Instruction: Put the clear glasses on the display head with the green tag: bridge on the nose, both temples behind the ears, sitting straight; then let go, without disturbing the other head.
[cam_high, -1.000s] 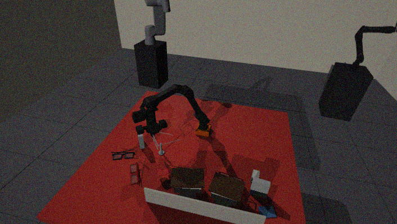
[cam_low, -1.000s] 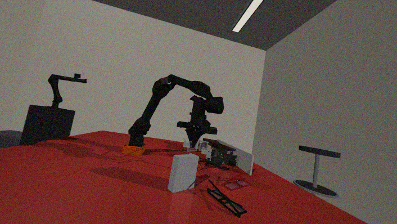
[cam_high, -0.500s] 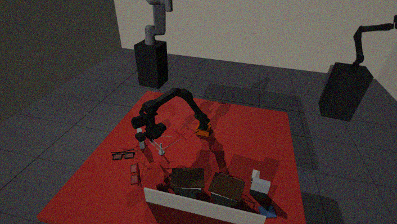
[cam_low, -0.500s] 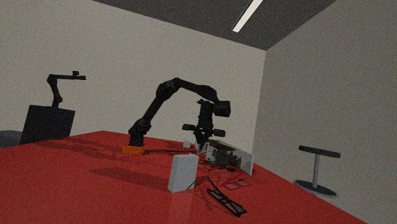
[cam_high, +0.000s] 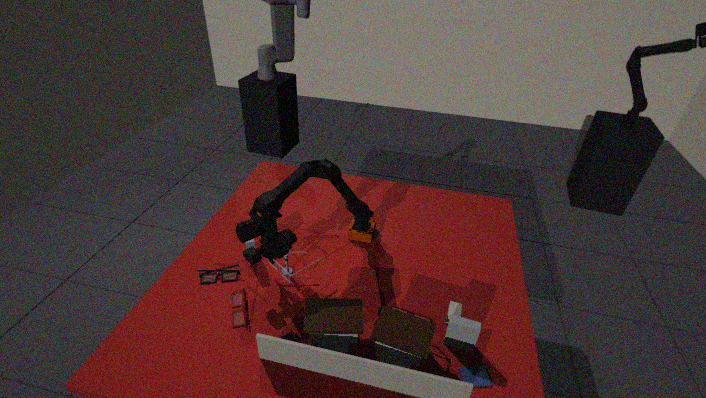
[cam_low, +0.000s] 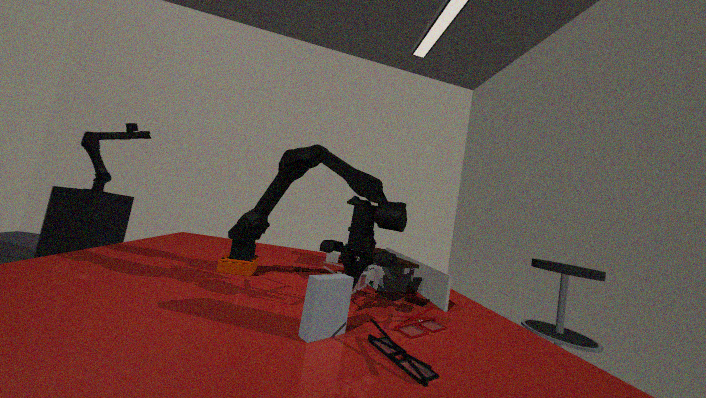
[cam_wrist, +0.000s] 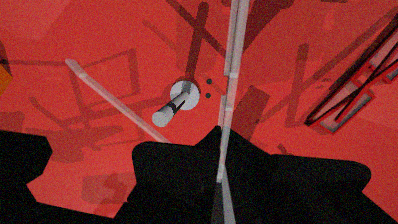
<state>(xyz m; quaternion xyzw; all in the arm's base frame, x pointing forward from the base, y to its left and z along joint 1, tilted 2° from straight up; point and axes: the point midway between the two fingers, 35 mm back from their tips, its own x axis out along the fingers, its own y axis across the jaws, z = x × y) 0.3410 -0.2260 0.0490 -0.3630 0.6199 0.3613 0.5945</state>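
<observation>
My gripper tip is now 3 cm past the small stand, 4 cm to the right of it and 4 cm above it. Also, from my gripper tip: blue card 15 cm ahead, 74 cm to the left, 6 cm below; then white board 28 cm ahead, 42 cm to the left, 1 cm below.
</observation>
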